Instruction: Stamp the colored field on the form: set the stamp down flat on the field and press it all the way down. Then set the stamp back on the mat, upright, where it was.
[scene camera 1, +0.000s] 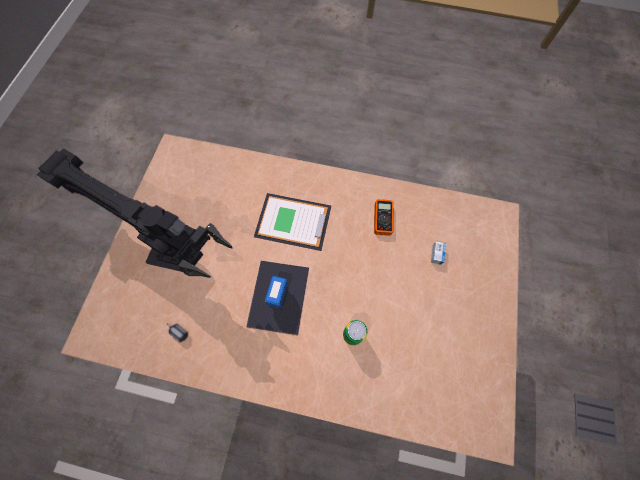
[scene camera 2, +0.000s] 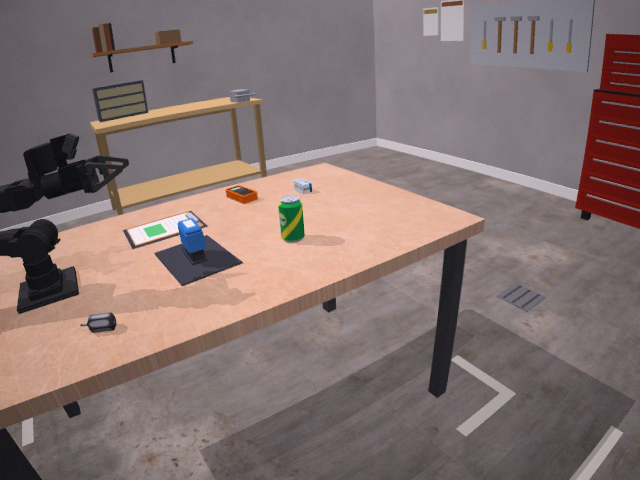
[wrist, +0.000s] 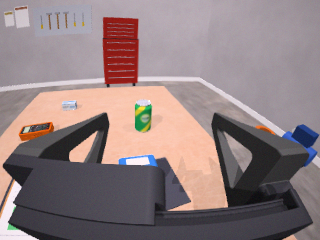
my gripper: scene camera 1; scene camera 2 125, 164; wrist
same spot on my gripper: (wrist: 120, 194) = (scene camera 1: 194, 238)
same spot on dark mat: (scene camera 2: 219, 259) = (scene camera 1: 288, 316)
